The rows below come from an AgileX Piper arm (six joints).
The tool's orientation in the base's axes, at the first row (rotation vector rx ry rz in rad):
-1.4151 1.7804 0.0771
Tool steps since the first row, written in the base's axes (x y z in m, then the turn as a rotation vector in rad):
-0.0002 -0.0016 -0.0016 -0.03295 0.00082 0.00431
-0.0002 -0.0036 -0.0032 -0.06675 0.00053 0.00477
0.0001 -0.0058 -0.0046 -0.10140 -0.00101 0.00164
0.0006 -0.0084 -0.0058 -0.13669 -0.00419 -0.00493
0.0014 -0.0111 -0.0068 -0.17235 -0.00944 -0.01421
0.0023 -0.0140 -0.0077 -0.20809 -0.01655 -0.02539
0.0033 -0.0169 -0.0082 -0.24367 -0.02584 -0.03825
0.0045 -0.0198 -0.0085 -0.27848 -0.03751 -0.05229
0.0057 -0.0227 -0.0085 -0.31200 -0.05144 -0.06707
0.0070 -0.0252 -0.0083 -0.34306 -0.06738 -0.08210
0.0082 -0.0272 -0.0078 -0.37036 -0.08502 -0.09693
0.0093 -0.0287 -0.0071 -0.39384 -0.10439 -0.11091
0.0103 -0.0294 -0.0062 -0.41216 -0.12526 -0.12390
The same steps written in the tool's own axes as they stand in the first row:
0.0023 0.0003 0.0001 -0.00300 0.02571 -0.02085
0.0048 0.0002 0.0001 -0.00271 0.05338 -0.04027
0.0074 -0.0002 0.0000 0.00083 0.08285 -0.05849
0.0102 -0.0010 -0.0003 0.00781 0.11373 -0.07570
0.0129 -0.0022 -0.0006 0.01812 0.14534 -0.09244
0.0157 -0.0036 -0.0010 0.03107 0.17715 -0.10896
0.0183 -0.0053 -0.0016 0.04676 0.20878 -0.12542
0.0207 -0.0072 -0.0022 0.06504 0.23941 -0.14193
0.0229 -0.0093 -0.0031 0.08553 0.26848 -0.15840
0.0247 -0.0113 -0.0037 0.10771 0.29490 -0.17438
0.0259 -0.0132 -0.0044 0.13104 0.31750 -0.18924
0.0266 -0.0150 -0.0050 0.15513 0.33595 -0.20341
0.0266 -0.0165 -0.0054 0.17972 0.34917 -0.21610

